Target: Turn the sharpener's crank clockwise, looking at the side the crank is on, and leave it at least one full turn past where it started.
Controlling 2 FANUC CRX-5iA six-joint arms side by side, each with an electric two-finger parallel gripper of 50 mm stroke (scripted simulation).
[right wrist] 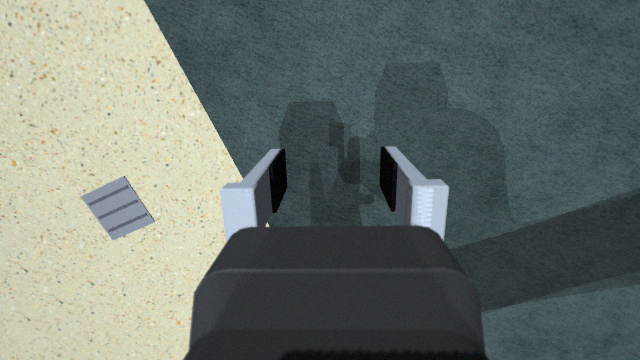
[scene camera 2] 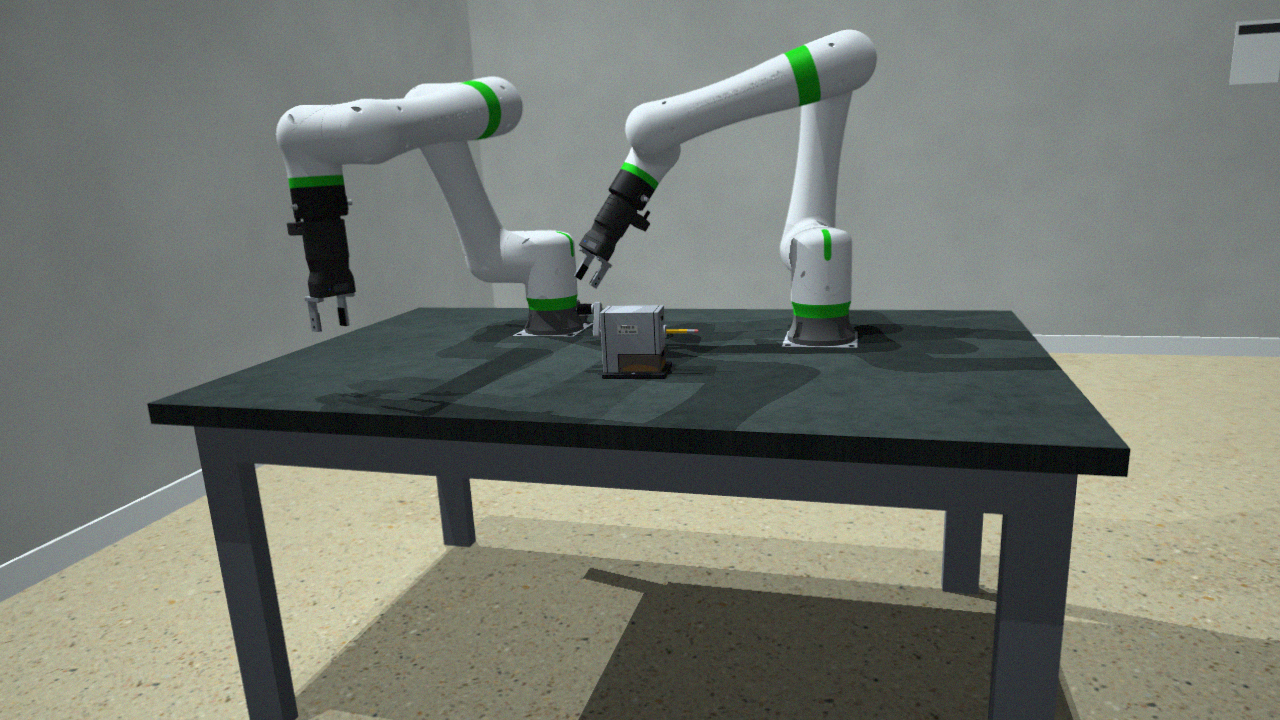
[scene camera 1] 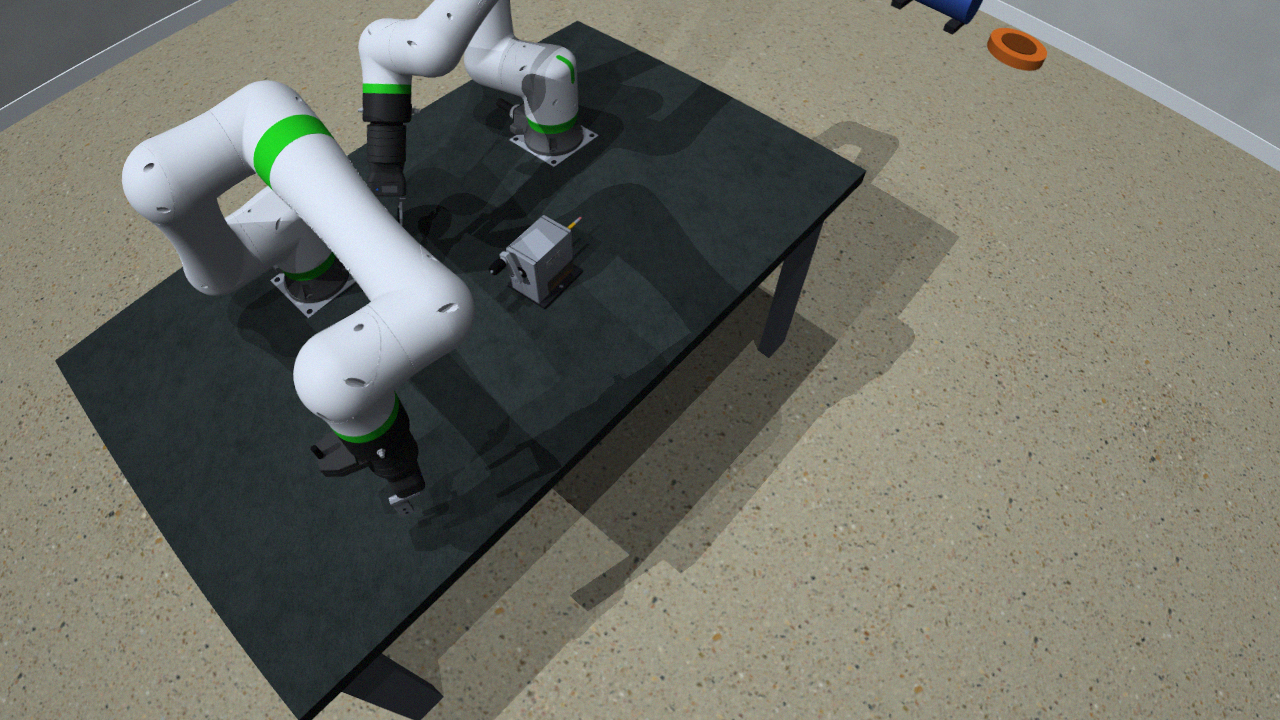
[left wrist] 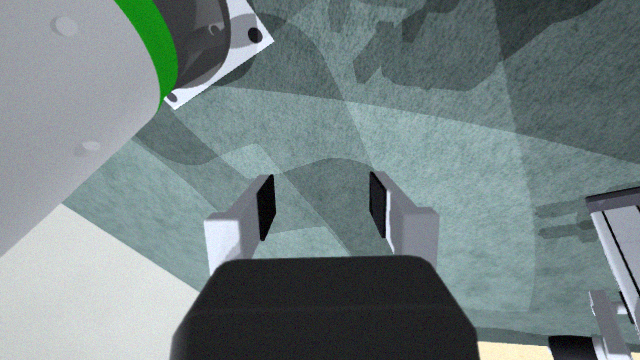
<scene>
I see my left gripper (scene camera 1: 385, 225), my right gripper (scene camera 2: 330, 328) and a grey sharpener (scene camera 1: 543, 253).
My left gripper also shows in scene camera 2 (scene camera 2: 584, 282) and in the left wrist view (left wrist: 322, 192). My right gripper is seen too in the right wrist view (right wrist: 332, 167).
</scene>
